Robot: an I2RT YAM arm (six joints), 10 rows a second.
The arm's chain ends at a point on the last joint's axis. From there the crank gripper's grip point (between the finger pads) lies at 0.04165 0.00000 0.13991 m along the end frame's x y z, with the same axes.
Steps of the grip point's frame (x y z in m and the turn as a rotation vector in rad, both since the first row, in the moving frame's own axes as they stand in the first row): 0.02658, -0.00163, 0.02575, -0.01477, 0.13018, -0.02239; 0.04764, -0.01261, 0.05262, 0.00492, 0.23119, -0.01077; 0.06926, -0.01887, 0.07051, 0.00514, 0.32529, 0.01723; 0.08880, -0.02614, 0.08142, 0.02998, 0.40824, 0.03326; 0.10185, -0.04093, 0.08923, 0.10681, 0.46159, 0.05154; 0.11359, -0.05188, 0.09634, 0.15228, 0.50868, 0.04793; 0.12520, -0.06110, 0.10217, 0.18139, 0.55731, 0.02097; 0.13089, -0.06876, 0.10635, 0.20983, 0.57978, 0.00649
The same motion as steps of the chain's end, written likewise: 0.00876, -0.00252, 0.03235, -0.01477, 0.13018, -0.02239; 0.01670, -0.01133, 0.06589, 0.00492, 0.23119, -0.01077; 0.02673, -0.01929, 0.09116, 0.00514, 0.32529, 0.01723; 0.03665, -0.02460, 0.10949, 0.02998, 0.40824, 0.03326; 0.04372, -0.03125, 0.12303, 0.10681, 0.46159, 0.05154; 0.05055, -0.03671, 0.13565, 0.15228, 0.50868, 0.04793; 0.05766, -0.04082, 0.14735, 0.18139, 0.55731, 0.02097; 0.06151, -0.04419, 0.15473, 0.20983, 0.57978, 0.00649
